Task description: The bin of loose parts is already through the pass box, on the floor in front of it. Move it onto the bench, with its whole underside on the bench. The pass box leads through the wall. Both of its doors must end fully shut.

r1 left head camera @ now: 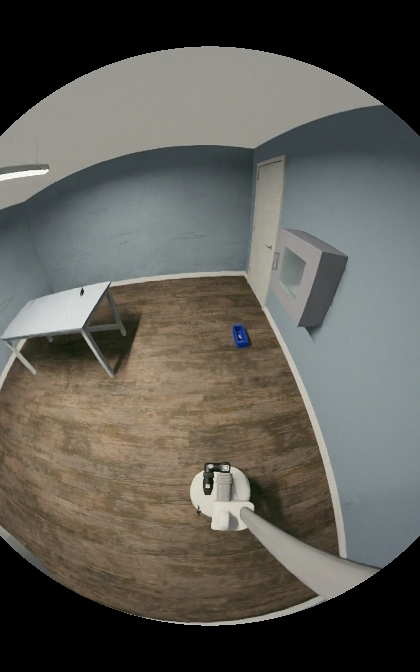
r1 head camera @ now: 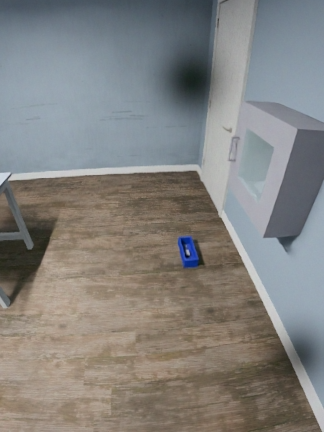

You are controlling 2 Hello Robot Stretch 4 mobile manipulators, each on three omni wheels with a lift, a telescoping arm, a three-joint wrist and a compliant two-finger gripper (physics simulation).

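Note:
The blue bin [r1 head camera: 190, 263] [r1 left head camera: 242, 344] stands upright on the floor near the right wall, with small loose parts inside. The bench [r1 head camera: 4, 178] [r1 left head camera: 60, 311] stands at the left; part of it shows in the head camera view. The pass box [r1 head camera: 307, 180] [r1 left head camera: 326, 280] is on the right wall, above floor level; its near-side door [r1 head camera: 252, 192] [r1 left head camera: 286, 305] looks shut. Its other door is hidden. My r1 gripper [r1 left head camera: 198, 510] is low beside my base, far from the bin; its fingers are mostly hidden and too small to read. The r2 gripper does not show.
A small black object [r1 left head camera: 82, 291] lies on the bench top. Bench legs [r1 head camera: 19, 215] [r1 left head camera: 98, 352] stand on the floor. A white room door [r1 head camera: 220, 100] [r1 left head camera: 267, 225] is shut at the far right corner. The right wall [r1 left head camera: 370, 400] runs alongside my base [r1 left head camera: 197, 492].

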